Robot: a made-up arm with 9 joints. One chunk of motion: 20 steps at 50 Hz.
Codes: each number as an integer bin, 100 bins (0 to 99) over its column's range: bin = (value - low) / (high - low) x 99, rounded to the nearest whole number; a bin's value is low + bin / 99 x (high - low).
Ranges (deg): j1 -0.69..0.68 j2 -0.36..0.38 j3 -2..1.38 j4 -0.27..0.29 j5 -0.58..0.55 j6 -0.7..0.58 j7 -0.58..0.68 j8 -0.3..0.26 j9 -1.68..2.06
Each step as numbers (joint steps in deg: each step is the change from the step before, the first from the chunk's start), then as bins.
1 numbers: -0.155 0.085 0.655 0.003 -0.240 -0.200 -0.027 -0.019 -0.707
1 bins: 39 60 78 48 30 39 43 50 26
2 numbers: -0.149 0.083 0.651 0.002 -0.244 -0.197 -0.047 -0.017 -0.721
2 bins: 39 59 78 48 29 39 42 50 25
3 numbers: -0.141 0.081 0.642 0.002 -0.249 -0.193 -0.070 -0.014 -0.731
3 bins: 40 59 77 48 29 39 40 51 25
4 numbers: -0.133 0.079 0.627 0.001 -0.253 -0.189 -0.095 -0.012 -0.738
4 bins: 40 59 77 48 29 40 38 51 25
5 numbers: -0.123 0.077 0.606 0.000 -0.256 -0.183 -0.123 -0.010 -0.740
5 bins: 41 58 76 48 28 40 36 51 25
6 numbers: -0.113 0.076 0.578 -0.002 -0.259 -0.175 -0.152 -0.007 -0.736
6 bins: 42 58 76 47 28 41 34 52 25
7 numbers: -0.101 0.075 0.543 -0.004 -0.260 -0.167 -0.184 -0.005 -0.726
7 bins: 43 58 74 47 28 41 31 52 25
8 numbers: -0.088 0.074 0.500 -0.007 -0.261 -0.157 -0.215 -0.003 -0.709
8 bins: 44 58 73 46 28 42 29 53 26
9 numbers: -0.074 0.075 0.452 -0.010 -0.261 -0.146 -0.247 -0.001 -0.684
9 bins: 45 58 72 46 28 43 26 53 26
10 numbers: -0.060 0.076 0.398 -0.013 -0.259 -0.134 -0.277 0.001 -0.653
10 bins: 46 58 70 45 28 44 24 53 27
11 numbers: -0.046 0.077 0.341 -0.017 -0.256 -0.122 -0.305 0.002 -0.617
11 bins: 47 58 69 45 28 45 22 53 28
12 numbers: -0.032 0.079 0.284 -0.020 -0.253 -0.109 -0.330 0.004 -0.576
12 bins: 48 59 67 44 29 46 20 54 29
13 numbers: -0.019 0.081 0.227 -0.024 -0.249 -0.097 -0.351 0.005 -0.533
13 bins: 48 59 65 43 29 47 18 54 30
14 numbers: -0.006 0.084 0.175 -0.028 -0.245 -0.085 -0.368 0.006 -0.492
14 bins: 49 59 64 43 29 48 17 54 31
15 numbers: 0.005 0.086 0.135 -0.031 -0.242 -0.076 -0.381 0.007 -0.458
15 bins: 50 60 63 42 30 48 16 54 32
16 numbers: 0.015 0.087 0.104 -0.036 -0.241 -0.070 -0.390 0.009 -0.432
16 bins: 51 60 62 41 30 49 15 55 33
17 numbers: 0.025 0.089 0.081 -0.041 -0.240 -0.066 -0.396 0.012 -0.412
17 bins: 52 60 61 40 30 49 14 55 34
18 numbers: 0.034 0.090 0.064 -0.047 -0.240 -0.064 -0.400 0.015 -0.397
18 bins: 52 60 60 39 30 49 14 56 34
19 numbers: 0.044 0.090 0.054 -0.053 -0.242 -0.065 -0.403 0.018 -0.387
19 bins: 53 60 60 38 30 49 14 56 34
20 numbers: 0.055 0.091 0.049 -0.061 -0.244 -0.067 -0.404 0.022 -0.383
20 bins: 54 60 60 37 29 49 14 57 34
